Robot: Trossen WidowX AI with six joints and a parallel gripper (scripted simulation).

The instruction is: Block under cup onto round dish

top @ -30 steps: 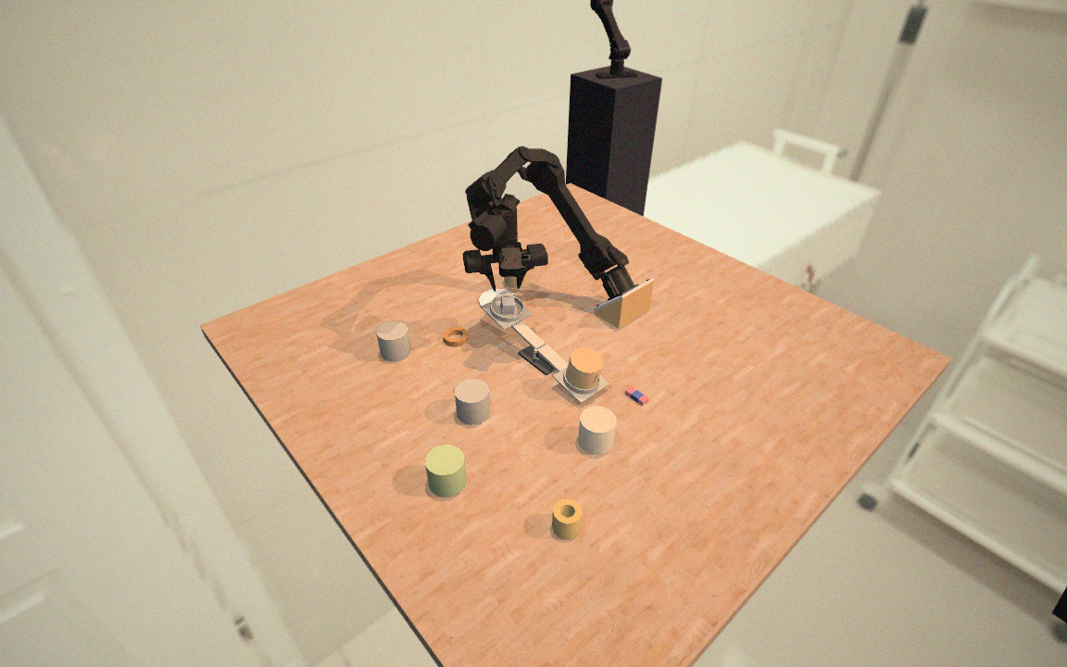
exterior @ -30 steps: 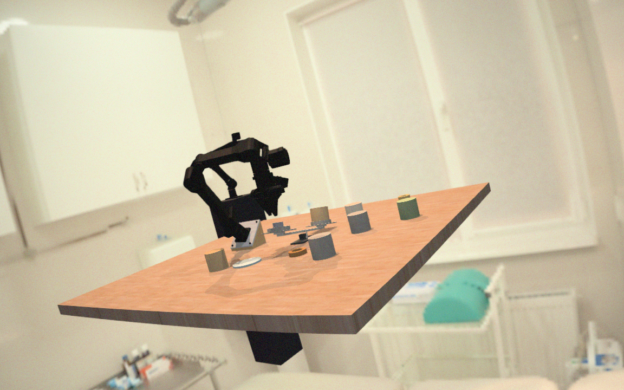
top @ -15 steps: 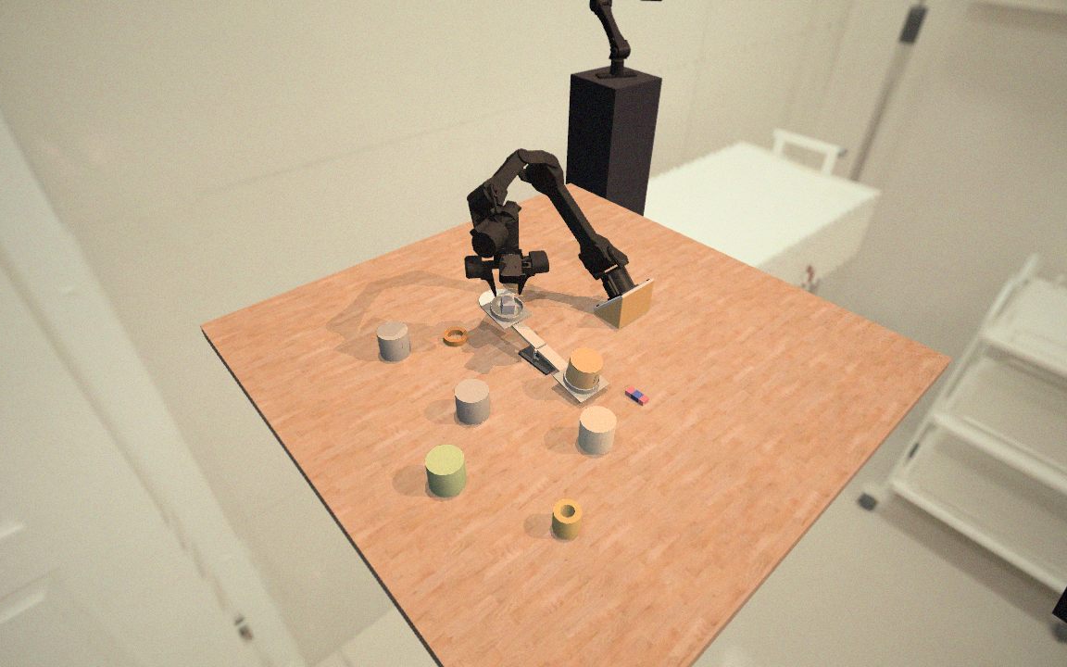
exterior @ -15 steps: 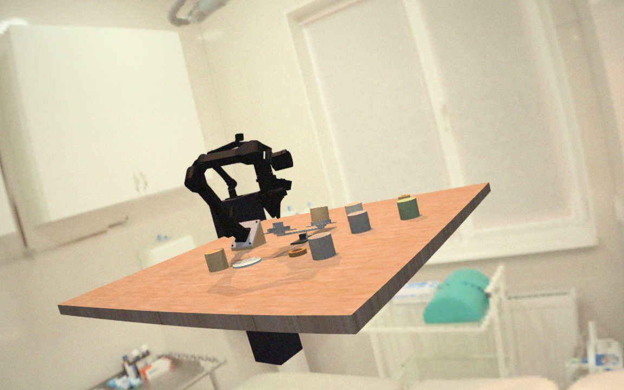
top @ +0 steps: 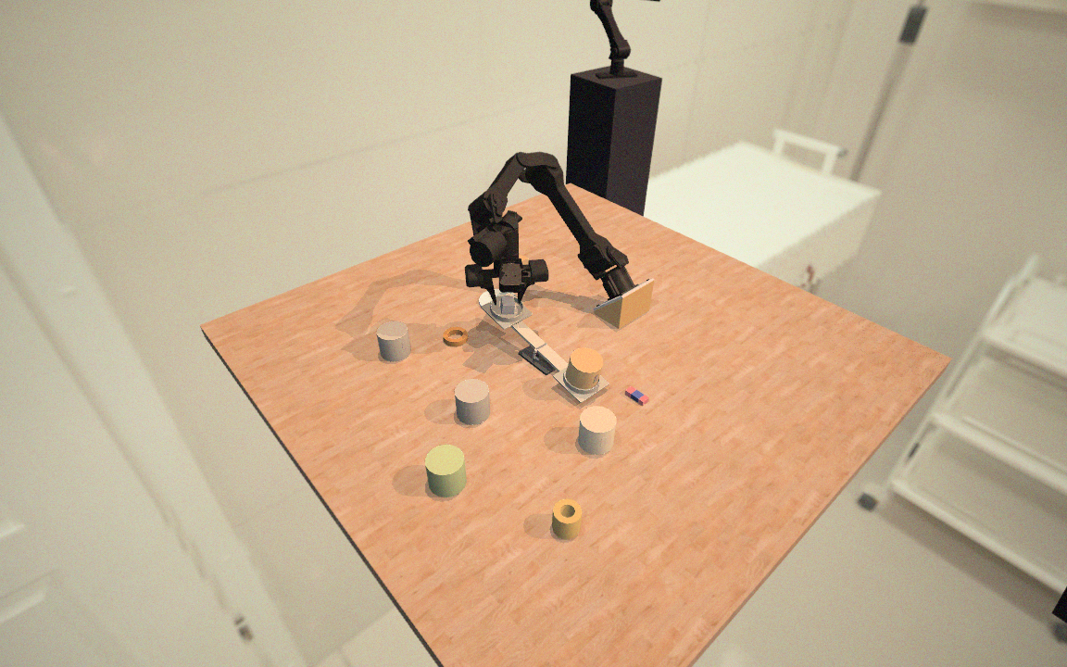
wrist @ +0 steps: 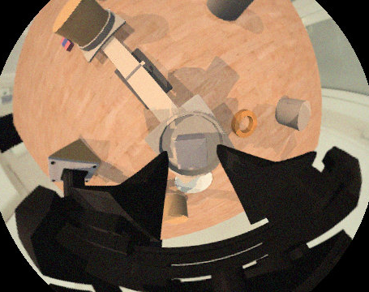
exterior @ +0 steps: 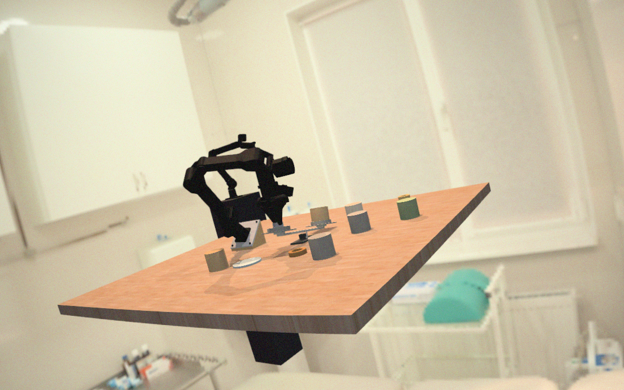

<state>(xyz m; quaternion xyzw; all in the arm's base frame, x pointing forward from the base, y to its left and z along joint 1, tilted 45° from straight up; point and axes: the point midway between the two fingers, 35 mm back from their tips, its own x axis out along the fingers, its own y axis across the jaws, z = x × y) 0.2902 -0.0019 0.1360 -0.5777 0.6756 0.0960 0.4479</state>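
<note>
Right now the grey block is 10 mm below my gripper tip. Also, from my gripper tip: small balance 120 mm to the left, 60 mm below, 10 mm behind; round white dish 130 mm to the right, 90 mm below, 60 mm behind; cup 280 mm to the left, 30 mm below, 20 mm behind.
</note>
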